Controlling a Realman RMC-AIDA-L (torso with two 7-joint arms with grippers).
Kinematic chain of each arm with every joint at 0, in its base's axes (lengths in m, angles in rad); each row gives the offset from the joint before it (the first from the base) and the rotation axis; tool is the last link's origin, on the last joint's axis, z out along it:
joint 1: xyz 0 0 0.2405 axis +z
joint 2: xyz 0 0 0 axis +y
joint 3: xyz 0 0 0.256 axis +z
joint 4: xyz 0 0 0 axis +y
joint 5: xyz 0 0 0.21 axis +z
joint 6: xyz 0 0 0 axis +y
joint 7: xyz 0 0 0.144 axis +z
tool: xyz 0 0 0
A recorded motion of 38 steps. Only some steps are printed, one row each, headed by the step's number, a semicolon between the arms.
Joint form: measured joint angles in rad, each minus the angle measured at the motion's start. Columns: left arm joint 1, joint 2, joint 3, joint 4, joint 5, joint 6, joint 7; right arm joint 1, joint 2, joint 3, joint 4, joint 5, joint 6, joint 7.
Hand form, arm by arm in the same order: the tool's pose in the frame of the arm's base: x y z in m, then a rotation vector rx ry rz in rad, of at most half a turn. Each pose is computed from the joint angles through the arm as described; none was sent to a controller.
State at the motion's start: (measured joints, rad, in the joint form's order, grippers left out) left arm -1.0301 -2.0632 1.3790 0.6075 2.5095 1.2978 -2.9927; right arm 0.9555 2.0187 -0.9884 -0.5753 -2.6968 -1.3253 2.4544
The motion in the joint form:
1: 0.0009 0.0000 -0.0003 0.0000 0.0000 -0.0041 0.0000; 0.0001 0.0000 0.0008 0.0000 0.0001 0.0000 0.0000
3: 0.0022 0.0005 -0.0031 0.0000 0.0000 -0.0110 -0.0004; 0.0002 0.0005 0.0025 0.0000 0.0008 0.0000 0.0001
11: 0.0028 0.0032 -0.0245 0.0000 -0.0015 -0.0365 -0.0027; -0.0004 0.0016 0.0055 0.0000 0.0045 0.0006 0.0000
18: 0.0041 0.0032 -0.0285 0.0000 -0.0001 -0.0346 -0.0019; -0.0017 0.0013 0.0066 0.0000 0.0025 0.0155 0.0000
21: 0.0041 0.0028 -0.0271 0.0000 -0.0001 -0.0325 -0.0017; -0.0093 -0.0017 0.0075 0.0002 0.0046 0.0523 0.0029
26: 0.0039 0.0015 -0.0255 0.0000 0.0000 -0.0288 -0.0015; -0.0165 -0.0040 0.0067 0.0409 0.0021 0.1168 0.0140
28: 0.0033 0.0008 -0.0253 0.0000 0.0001 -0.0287 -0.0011; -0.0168 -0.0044 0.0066 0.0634 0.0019 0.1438 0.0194
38: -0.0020 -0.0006 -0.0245 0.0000 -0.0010 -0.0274 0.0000; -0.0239 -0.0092 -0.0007 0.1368 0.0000 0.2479 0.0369
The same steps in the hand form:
1: -0.1651 0.4011 -0.0698 -2.3024 -1.5650 0.5125; 0.2212 0.4102 -0.0207 -2.5031 1.2944 -0.4641
3: -0.1654 0.4022 -0.0694 -2.2988 -1.5655 0.5018; 0.2210 0.4102 -0.0209 -2.5034 1.2962 -0.4611
11: -0.1642 0.4077 -0.0672 -2.2843 -1.5738 0.4478; 0.2206 0.4101 -0.0214 -2.5044 1.3010 -0.4526
18: -0.1648 0.4075 -0.0668 -2.2830 -1.5779 0.4473; 0.2215 0.4120 -0.0208 -2.4937 1.2931 -0.4442
21: -0.1648 0.4070 -0.0671 -2.2844 -1.5778 0.4513; 0.2251 0.4162 -0.0186 -2.4632 1.2842 -0.4178
26: -0.1647 0.4061 -0.0677 -2.2871 -1.5784 0.4574; 0.2359 0.4171 -0.0219 -2.4160 1.3046 -0.4057
28: -0.1644 0.4060 -0.0680 -2.2885 -1.5772 0.4580; 0.2400 0.4169 -0.0244 -2.3986 1.3164 -0.4023
38: -0.1620 0.4062 -0.0688 -2.2954 -1.5710 0.4585; 0.2572 0.4166 -0.0300 -2.3272 1.3420 -0.3942

